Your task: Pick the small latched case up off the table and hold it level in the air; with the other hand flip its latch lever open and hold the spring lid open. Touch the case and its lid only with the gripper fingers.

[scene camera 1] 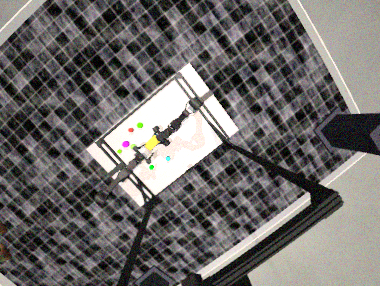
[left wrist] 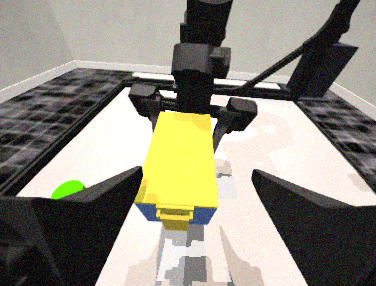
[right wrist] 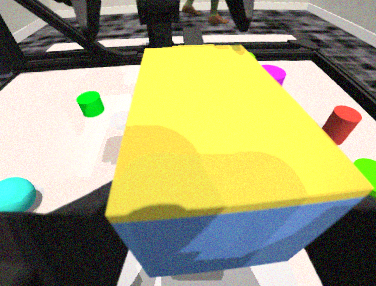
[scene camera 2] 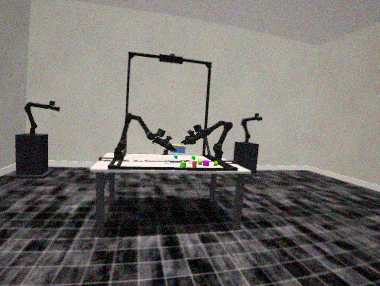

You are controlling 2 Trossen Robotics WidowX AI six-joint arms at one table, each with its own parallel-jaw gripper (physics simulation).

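Pixels of known places: left gripper, fingertip midpoint: [scene camera 1: 149,147] [left wrist: 197,172] [right wrist: 169,29] [scene camera 2: 182,143]; right gripper, fingertip midpoint: [scene camera 1: 154,140] [left wrist: 181,159] [right wrist: 209,169] [scene camera 2: 176,149]; left arm's base at its link origin: [right wrist: 161,47] [scene camera 2: 218,159]; right arm's base at its link origin: [scene camera 2: 117,158].
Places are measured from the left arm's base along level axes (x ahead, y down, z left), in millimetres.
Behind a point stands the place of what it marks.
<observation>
The case [scene camera 1: 152,143] {x 414, y -134, z 29 mm} [scene camera 2: 179,149] {x 412, y -100, z 68 mm} [left wrist: 182,160] {x 399, y -133, z 31 mm} [right wrist: 215,110] {x 439, y -136, z 32 mm}, a blue box with a yellow lid, is in the air above the table, roughly level. Its lid is closed. The yellow latch [left wrist: 175,213] {x 354, y -118, z 34 mm} is at the end facing the left gripper. My right gripper [scene camera 1: 157,140] {x 435, y -90, z 33 mm} [scene camera 2: 174,148] {x 435, y -90, z 33 mm} [left wrist: 181,159] {x 435, y -90, z 33 mm} is shut on the case at the opposite end, one finger on each side. My left gripper [scene camera 1: 143,153] [scene camera 2: 184,142] {x 376, y -148, z 18 mm} [left wrist: 197,172] {x 376, y -148, z 18 mm} is open and empty, facing the latch end; in its wrist view the case shows nearer the picture-left finger. The fingertips' exact distance from the latch cannot be told.
On the table are a green cylinder [scene camera 1: 151,167] {x 216, y -9, z -123 mm} [right wrist: 90,106] {x 232, y -2, z -117 mm}, a cyan ball [scene camera 1: 168,158] {x 393, y -18, z -167 mm} [right wrist: 15,194] {x 392, y -15, z -153 mm}, a red cylinder [scene camera 1: 131,130] {x 331, y -23, z 239 mm} [right wrist: 342,126] {x 339, y -15, z 237 mm}, a magenta cylinder [scene camera 1: 126,144] {x 210, y -24, z 182 mm} [scene camera 2: 205,163] {x 214, y -5, z 212 mm} and several lime-green pieces. A black frame [scene camera 2: 128,90] {x 869, y -631, z -391 mm} rises behind the table.
</observation>
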